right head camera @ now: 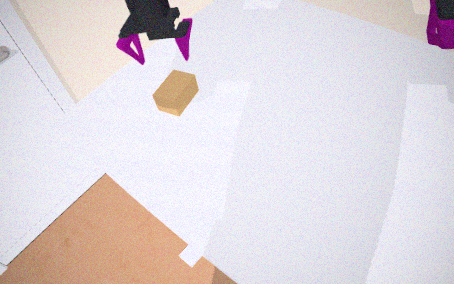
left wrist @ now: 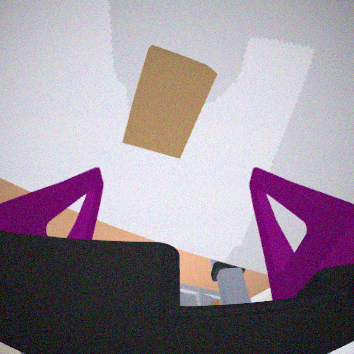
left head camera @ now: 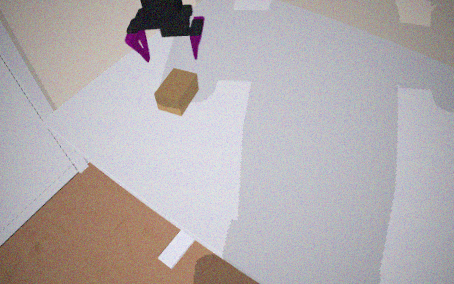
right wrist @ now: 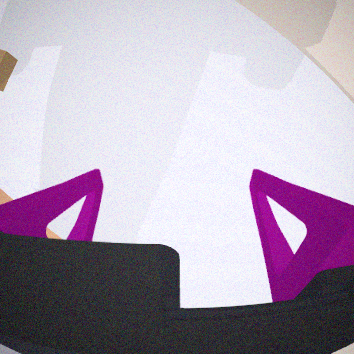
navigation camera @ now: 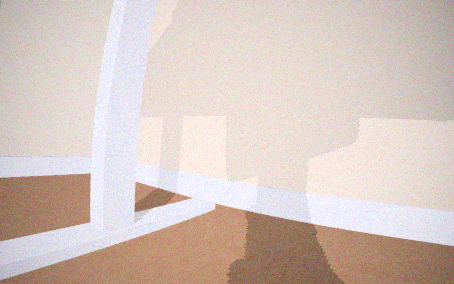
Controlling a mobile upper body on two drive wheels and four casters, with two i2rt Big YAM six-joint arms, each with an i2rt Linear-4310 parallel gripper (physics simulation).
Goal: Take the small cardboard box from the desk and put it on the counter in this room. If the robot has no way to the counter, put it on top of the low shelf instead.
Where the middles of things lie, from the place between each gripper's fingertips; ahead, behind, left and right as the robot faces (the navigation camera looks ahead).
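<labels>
Small brown cardboard box (left head camera: 174, 95): 10 mm ahead of my left hand, 10 mm to the left of it and 100 mm below it.
Counted from my right hand, the box is 32 cm below, 23 cm ahead and 44 cm to the left.
</labels>
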